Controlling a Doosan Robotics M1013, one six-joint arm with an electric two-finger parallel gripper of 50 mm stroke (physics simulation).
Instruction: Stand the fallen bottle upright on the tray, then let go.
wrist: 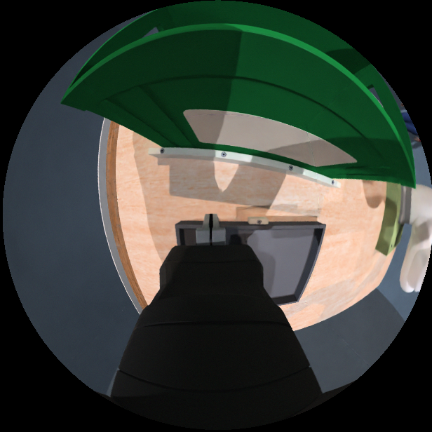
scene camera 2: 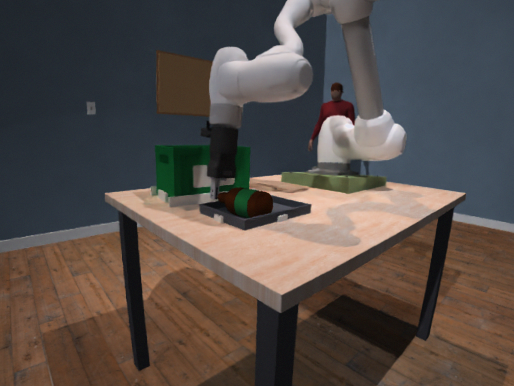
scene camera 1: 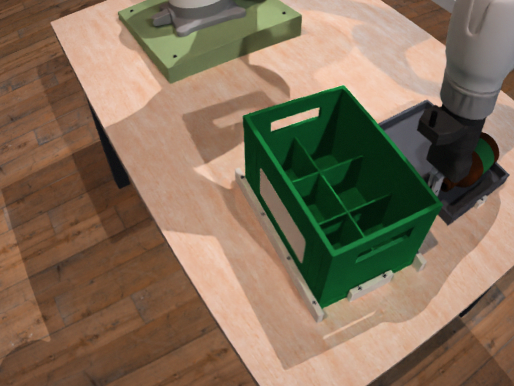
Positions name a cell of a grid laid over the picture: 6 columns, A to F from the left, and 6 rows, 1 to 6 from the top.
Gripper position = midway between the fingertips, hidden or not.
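Observation:
You'd find the gripper (scene camera 2: C4) in that camera, and the wrist view (wrist: C4) has the gripper too.

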